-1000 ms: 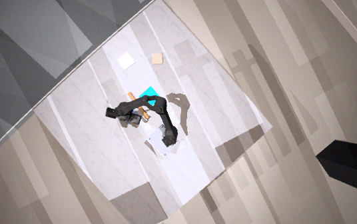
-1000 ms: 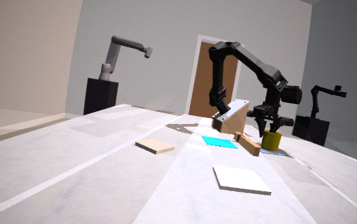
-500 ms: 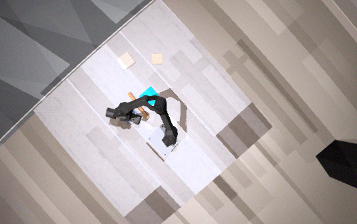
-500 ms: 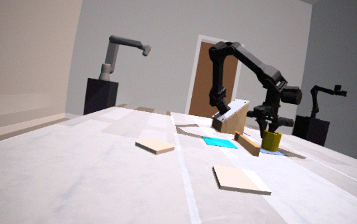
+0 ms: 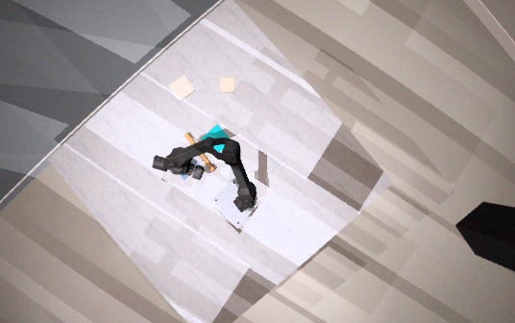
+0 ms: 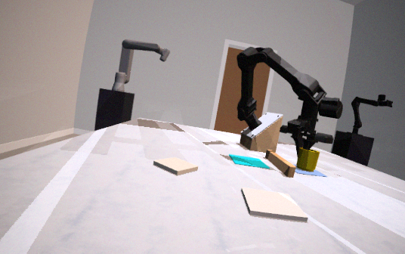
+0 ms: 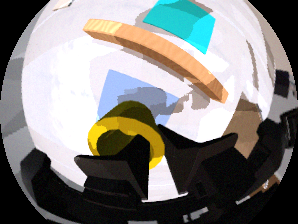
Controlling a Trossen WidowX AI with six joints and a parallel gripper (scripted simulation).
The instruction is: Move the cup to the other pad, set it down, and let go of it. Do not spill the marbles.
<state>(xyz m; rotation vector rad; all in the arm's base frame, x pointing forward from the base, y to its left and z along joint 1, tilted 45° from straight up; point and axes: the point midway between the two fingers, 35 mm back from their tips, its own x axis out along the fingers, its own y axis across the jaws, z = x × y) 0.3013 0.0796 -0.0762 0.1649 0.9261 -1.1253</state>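
Now: gripper tip 30 mm short of the pale blue pad, 10 mm to the right of it and 40 mm above it. From my gripper tip the other things lie so: yellow cup 20 mm ahead, 20 mm to the left; then wooden bar 30 mm ahead, 90 mm to the right, 30 mm below; then cyan pad 30 mm ahead, 190 mm to the right, 40 mm below.
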